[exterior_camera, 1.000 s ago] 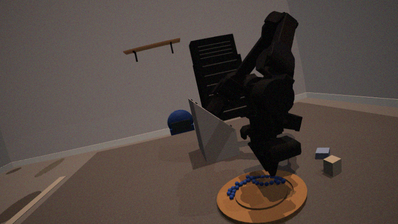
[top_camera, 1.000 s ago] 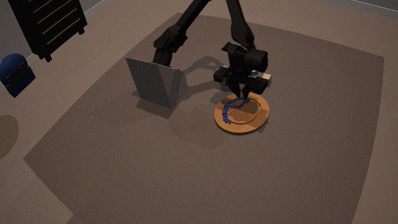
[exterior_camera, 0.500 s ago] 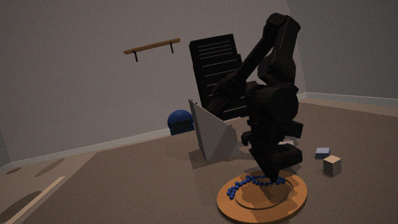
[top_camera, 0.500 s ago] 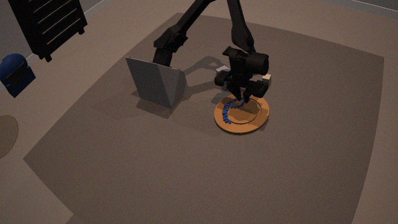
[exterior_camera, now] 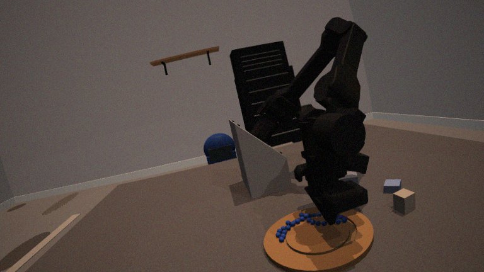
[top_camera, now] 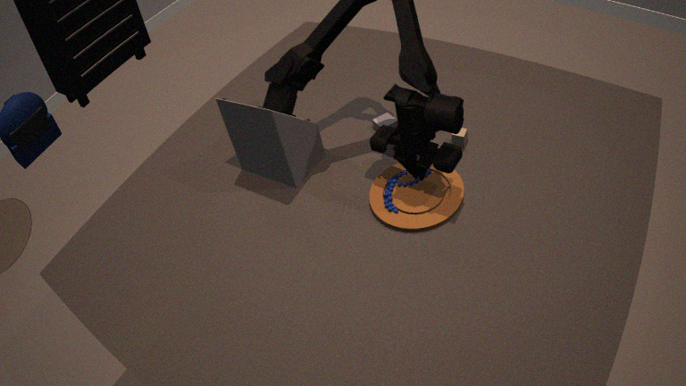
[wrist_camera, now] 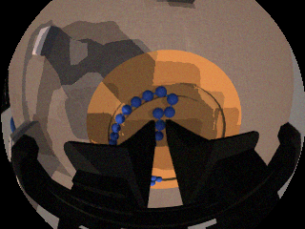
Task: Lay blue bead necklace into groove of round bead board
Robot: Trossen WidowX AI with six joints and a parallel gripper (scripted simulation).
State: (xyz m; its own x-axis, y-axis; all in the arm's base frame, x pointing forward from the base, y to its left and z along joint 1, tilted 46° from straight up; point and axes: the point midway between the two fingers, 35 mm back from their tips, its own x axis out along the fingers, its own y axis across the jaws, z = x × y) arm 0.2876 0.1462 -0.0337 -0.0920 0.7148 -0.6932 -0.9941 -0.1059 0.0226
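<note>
My gripper tip is now 20 mm short of the tan cube and 150 mm to the right of it. Also, from my gripper tip: white block: 170 mm behind, 130 mm to the left; then pale blue block: 70 mm behind, 190 mm to the left, 10 mm below.
</note>
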